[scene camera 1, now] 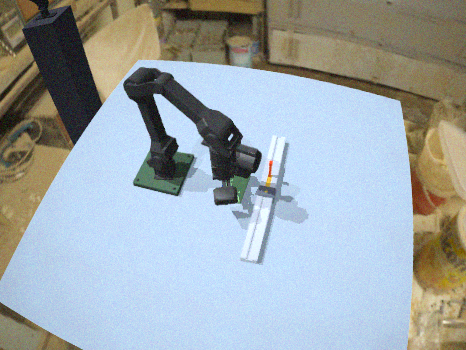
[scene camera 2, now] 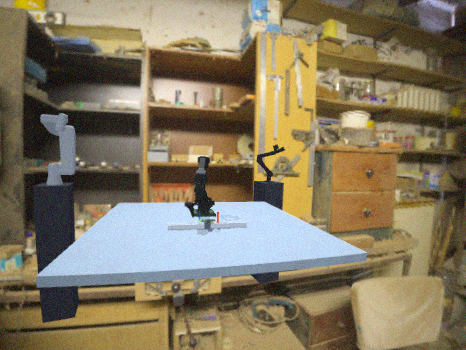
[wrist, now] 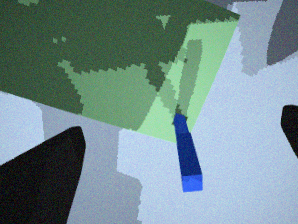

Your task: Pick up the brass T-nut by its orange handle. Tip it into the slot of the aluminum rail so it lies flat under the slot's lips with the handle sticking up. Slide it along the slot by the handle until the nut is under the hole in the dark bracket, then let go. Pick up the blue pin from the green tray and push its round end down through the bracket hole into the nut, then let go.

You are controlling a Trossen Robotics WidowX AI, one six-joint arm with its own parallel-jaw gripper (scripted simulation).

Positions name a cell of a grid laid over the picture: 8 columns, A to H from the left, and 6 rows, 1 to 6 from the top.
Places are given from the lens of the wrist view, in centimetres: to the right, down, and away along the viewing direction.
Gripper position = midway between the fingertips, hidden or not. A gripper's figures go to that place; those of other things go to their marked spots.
my gripper (wrist: E4): 2, 1, 10
green tray (wrist: D2): -1, -2, 11
